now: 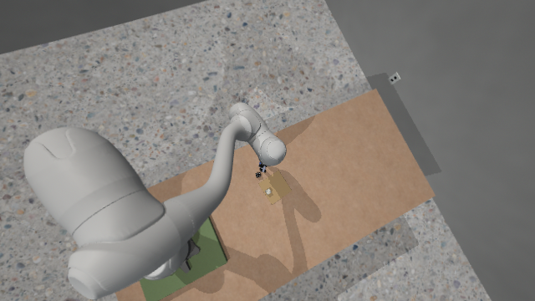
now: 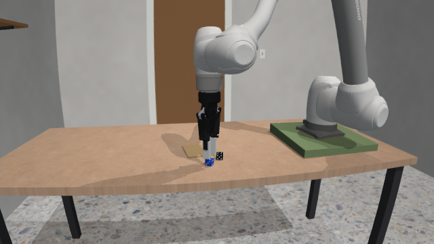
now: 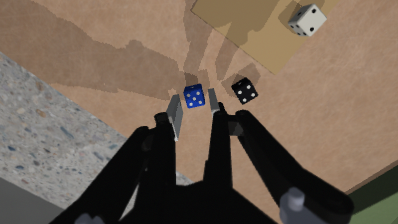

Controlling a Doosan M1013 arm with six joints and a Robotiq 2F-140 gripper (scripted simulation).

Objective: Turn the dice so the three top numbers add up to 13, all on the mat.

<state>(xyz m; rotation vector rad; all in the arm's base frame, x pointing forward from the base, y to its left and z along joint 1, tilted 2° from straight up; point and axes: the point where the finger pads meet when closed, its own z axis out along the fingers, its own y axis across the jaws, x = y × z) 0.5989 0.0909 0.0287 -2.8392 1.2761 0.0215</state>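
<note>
The blue die is 5 cm below my hand. Round my hand: white die 6 cm behind, 15 cm to the right, 5 cm below; then tan mat 1 cm behind, 15 cm to the right, 6 cm below; then black die 5 cm behind, 4 cm to the right, 5 cm below.
</note>
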